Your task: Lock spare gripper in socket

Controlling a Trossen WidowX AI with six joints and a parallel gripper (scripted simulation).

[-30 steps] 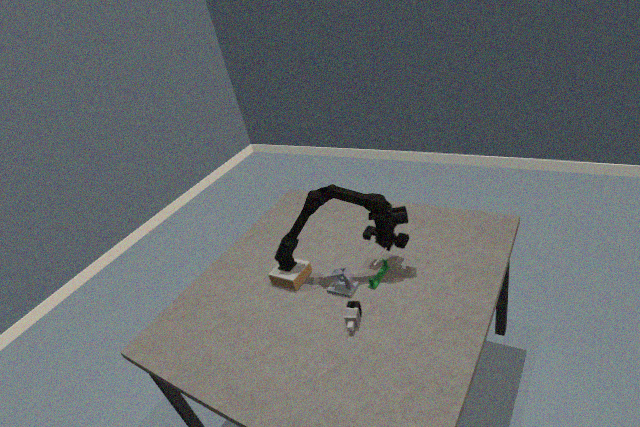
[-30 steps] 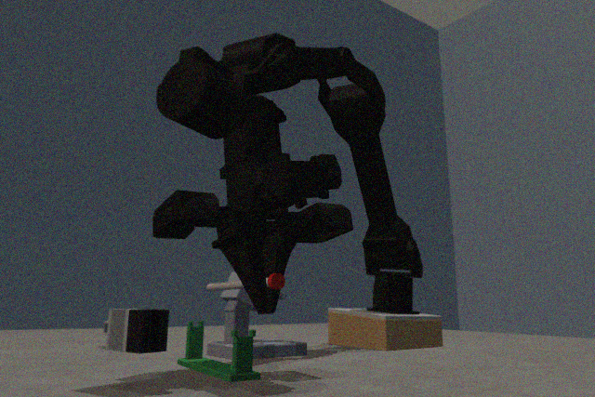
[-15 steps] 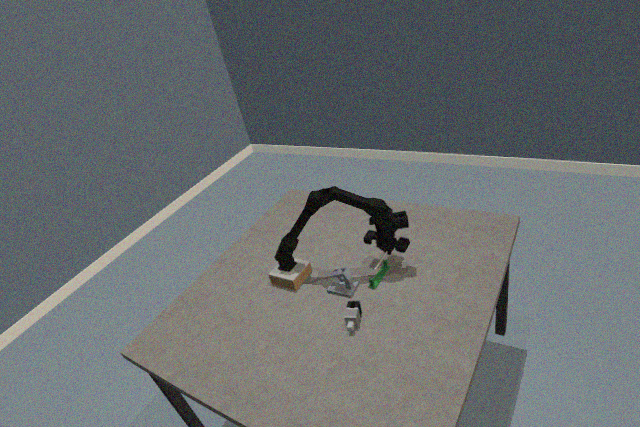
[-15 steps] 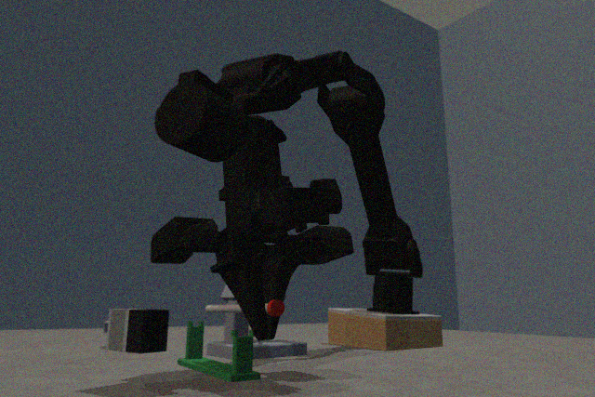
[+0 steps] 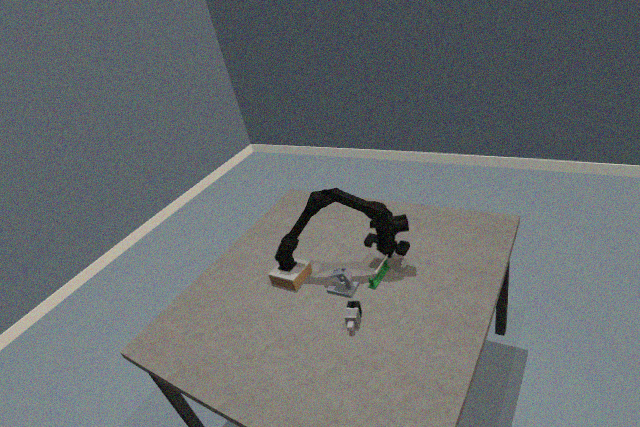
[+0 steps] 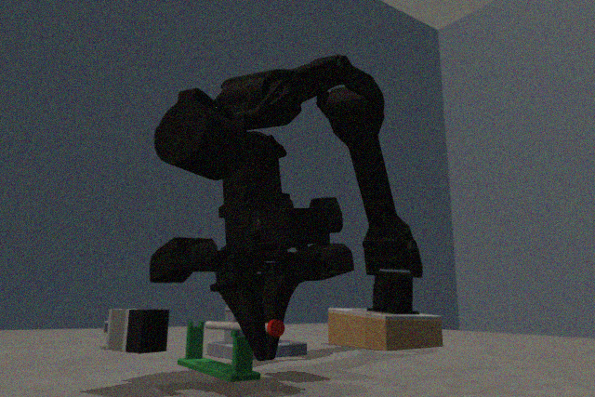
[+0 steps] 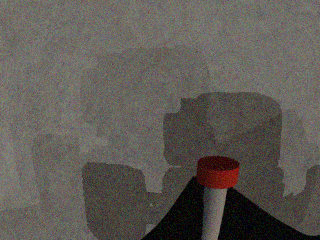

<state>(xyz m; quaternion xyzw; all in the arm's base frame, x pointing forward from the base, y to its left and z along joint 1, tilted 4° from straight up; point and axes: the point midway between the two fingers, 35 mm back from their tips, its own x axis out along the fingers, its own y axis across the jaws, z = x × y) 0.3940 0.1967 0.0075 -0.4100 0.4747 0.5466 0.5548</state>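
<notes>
The green pin rest is 1 cm behind my gripper tip and 10 cm to the right of it. From my gripper tip the other things lie so: spare gripper: 36 cm to the right, 1 cm above; grey mount: 11 cm behind, 20 cm to the right, 3 cm above.
</notes>
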